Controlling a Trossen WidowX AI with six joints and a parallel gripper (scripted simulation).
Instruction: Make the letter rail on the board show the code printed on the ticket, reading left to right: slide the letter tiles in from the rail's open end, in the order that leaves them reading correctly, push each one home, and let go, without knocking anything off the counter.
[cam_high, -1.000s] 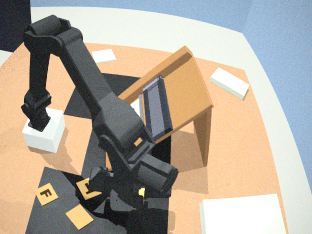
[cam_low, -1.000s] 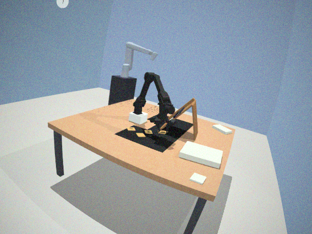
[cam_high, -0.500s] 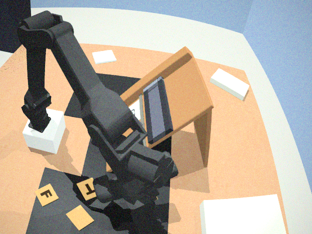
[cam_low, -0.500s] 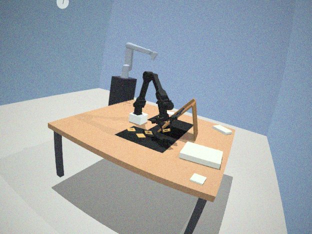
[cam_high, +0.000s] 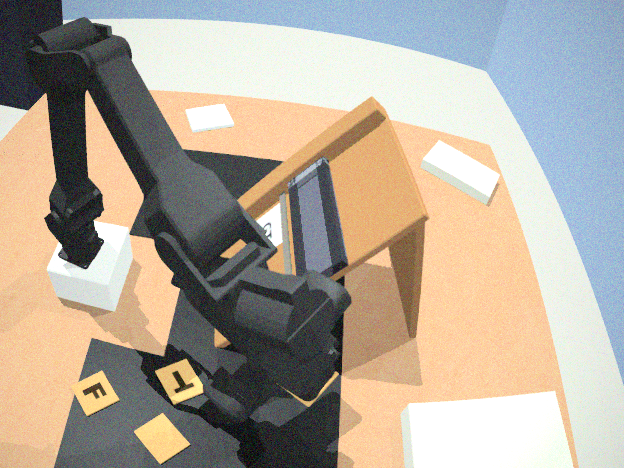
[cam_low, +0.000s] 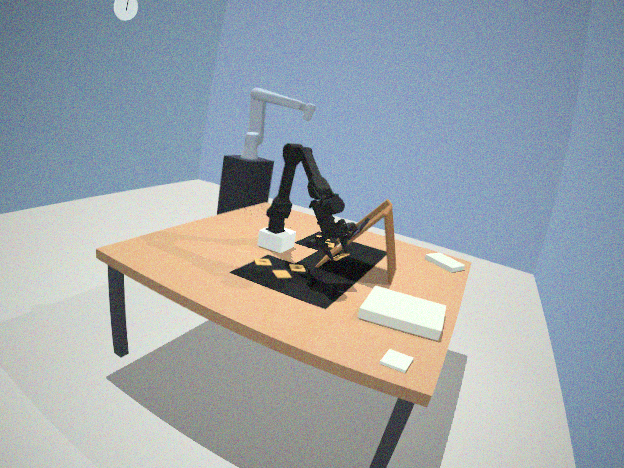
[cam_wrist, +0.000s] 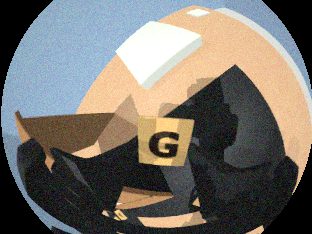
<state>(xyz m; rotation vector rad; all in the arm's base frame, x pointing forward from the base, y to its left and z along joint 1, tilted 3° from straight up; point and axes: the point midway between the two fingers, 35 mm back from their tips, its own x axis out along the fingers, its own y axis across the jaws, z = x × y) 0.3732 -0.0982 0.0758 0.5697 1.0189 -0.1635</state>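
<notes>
My gripper tip is 12 cm past the white ticket, 23 cm to the right of it and 1 cm above it. Round my gripper tip: black mat: 19 cm behind, 13 cm to the left, 10 cm below; large white slab: 31 cm ahead, 3 cm to the right, 9 cm below; g tile: right at my gripper tip.
</notes>
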